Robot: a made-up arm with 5 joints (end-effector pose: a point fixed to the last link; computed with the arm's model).
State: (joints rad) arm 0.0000 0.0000 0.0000 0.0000 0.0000
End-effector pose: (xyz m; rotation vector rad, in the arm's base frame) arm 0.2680 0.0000 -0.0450 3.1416 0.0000 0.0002
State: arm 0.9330 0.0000 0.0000 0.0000 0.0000
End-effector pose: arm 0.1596 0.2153 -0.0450 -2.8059 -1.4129 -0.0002
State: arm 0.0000 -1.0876 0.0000 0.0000 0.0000
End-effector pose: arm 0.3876 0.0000 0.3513 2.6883 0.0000 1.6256
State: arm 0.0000 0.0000 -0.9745 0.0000 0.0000
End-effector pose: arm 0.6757 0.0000 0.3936 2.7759 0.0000 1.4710
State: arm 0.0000 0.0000 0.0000 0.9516 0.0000
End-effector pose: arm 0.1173 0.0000 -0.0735 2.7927 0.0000 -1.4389
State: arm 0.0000 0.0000 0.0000 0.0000 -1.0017
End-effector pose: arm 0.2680 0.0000 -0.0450 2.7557 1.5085 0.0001
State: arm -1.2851 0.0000 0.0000 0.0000 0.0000
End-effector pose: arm 0.0755 -0.2572 -0.0450 2.5150 -1.8825 0.0001
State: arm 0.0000 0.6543 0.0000 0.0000 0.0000
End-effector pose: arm 0.0319 0.0000 -0.1468 2.9750 0.0000 -1.0094
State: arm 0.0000 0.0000 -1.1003 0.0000 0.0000
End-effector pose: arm 0.6916 0.0000 0.4724 2.6779 0.0000 1.6426
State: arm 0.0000 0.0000 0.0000 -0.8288 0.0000
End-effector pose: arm 0.3319 0.0000 0.0737 2.8756 0.0000 1.2651
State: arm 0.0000 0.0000 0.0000 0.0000 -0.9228
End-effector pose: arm 0.2680 0.0000 -0.0450 2.8130 1.3986 0.0001
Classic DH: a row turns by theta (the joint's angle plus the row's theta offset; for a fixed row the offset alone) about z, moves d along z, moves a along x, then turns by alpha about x. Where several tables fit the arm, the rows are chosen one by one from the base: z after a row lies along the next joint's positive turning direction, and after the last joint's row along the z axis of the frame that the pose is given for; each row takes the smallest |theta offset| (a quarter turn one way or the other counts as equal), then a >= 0, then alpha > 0; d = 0 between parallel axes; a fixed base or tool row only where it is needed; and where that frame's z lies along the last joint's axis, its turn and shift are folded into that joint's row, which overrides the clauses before.
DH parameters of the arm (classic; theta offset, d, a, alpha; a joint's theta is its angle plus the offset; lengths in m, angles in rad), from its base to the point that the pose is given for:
joint 1: 0 0.252 0 -1.5708
joint 2: -1.3841 0 0.3124 0
joint 3: -0.4097 0 -0.484 0
joint 4: -1.3479 0 -0.103 1.5708
joint 5: 3.1416 0.132 0 0

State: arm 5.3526 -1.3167 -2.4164 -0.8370 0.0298
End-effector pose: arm -0.4659 0.6254 0.6342 -1.5204 0.7919 1.7800
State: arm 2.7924 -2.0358 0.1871 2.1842 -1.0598
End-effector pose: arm -0.1672 0.0609 0.2401 -0.9982 2.6901 -0.3146
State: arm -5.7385 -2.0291 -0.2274 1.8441 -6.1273
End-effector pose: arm 0.1231 0.0746 0.4703 -2.8891 -0.5688 -0.5787
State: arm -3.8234 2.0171 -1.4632 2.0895 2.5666
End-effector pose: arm 0.0458 -0.0371 -0.3238 0.5780 -0.0309 1.8404
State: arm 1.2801 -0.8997 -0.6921 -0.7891 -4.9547
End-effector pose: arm 0.0807 0.2699 0.7719 -0.7691 0.0186 -0.5068
